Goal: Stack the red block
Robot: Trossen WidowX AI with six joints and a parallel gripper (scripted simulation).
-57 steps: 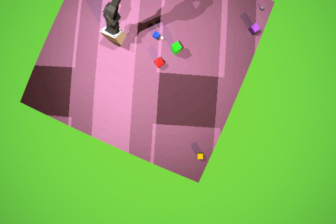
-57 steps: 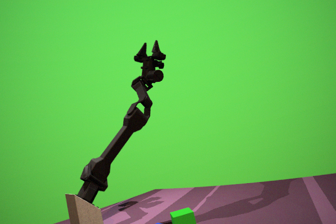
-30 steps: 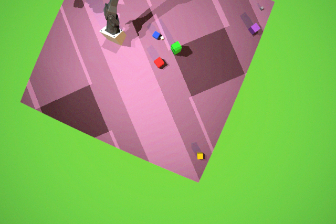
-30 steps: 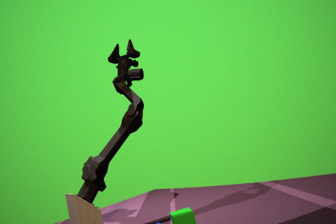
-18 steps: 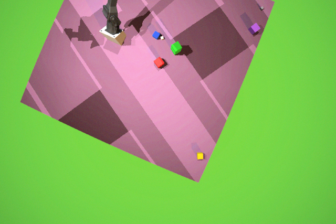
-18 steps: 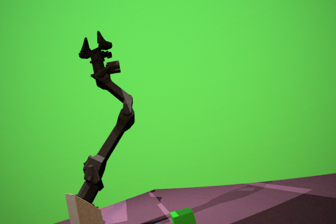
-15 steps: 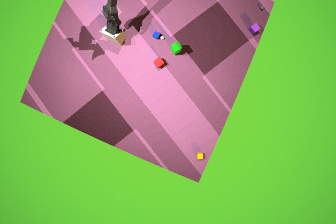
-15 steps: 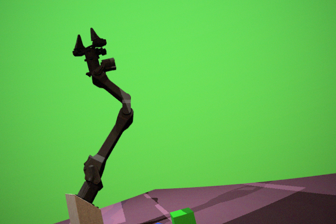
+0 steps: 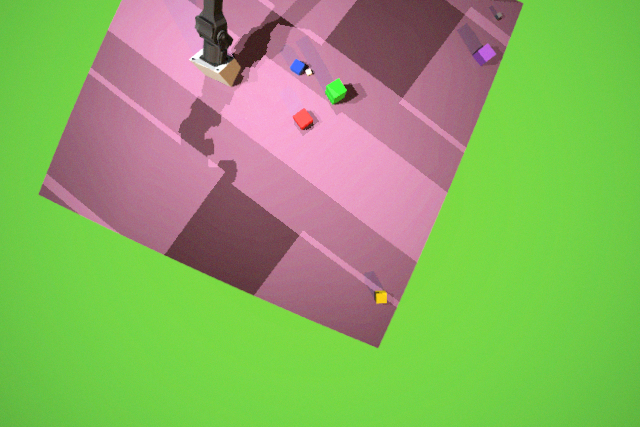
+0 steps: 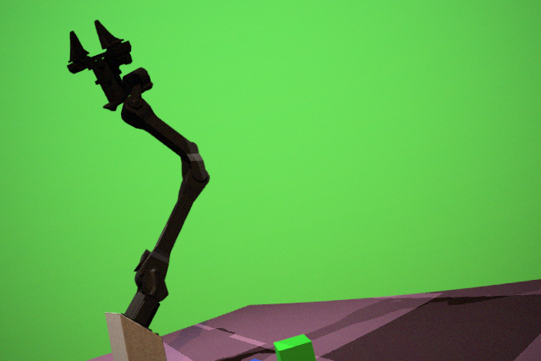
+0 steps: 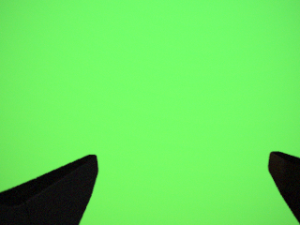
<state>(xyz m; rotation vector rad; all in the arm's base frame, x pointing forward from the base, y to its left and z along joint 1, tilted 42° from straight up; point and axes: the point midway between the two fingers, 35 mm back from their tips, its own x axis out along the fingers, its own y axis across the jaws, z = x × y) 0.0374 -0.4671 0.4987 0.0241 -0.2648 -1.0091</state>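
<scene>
Now: the red block 320 mm ahead of my gripper tip, 20 mm to the left of it and 810 mm below it. Also, from my gripper tip: purple block: 730 mm ahead, 520 mm to the left, 810 mm below; blue block: 220 mm ahead, 160 mm to the left, 820 mm below; small white piece: 260 mm ahead, 170 mm to the left, 830 mm below.
</scene>
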